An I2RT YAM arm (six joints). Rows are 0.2 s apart.
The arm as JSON. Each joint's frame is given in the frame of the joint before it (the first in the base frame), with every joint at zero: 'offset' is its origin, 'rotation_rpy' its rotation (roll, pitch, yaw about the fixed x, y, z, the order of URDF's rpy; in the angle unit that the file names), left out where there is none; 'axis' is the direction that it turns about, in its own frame. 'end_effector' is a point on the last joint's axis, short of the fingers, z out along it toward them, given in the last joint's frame.
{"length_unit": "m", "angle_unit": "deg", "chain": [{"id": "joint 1", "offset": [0.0, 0.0, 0.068], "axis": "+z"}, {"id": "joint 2", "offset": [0.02, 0.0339, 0.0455], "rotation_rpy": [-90.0, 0.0, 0.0], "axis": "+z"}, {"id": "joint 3", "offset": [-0.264, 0.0, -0.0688], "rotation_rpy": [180.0, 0.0, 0.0], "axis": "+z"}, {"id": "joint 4", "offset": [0.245, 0.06, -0.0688], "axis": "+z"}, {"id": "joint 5", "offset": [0.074, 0.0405, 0.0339], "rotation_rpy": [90.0, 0.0, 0.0], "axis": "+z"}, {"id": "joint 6", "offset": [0.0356, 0.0, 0.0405], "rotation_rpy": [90.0, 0.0, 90.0], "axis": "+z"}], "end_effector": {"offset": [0.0, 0.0, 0.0], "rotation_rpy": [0.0, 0.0, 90.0]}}
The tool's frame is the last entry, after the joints.
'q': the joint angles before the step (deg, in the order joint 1, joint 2, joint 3, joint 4, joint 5, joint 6). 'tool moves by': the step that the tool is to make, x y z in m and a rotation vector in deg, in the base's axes. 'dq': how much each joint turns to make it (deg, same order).
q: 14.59, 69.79, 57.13, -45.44, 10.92, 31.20
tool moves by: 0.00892, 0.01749, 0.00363, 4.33, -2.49, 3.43
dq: 2.90, 1.75, 1.23, 3.87, -3.19, 1.49
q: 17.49, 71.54, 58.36, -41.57, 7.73, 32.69
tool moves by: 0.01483, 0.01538, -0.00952, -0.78, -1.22, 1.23
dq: 2.37, 4.04, 0.43, 4.47, 1.58, 0.27
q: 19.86, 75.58, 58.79, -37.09, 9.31, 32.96
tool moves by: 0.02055, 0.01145, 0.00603, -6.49, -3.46, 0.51
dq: 1.50, 4.66, 4.40, 2.02, 6.42, -3.69
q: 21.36, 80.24, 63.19, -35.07, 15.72, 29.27
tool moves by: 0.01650, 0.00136, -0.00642, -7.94, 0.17, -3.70
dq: 0.00, 4.66, 2.90, -0.79, 8.09, -1.49
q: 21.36, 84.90, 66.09, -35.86, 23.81, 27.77
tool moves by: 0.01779, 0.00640, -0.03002, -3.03, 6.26, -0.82
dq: 0.00, 7.29, 1.76, -1.59, 0.89, 0.45
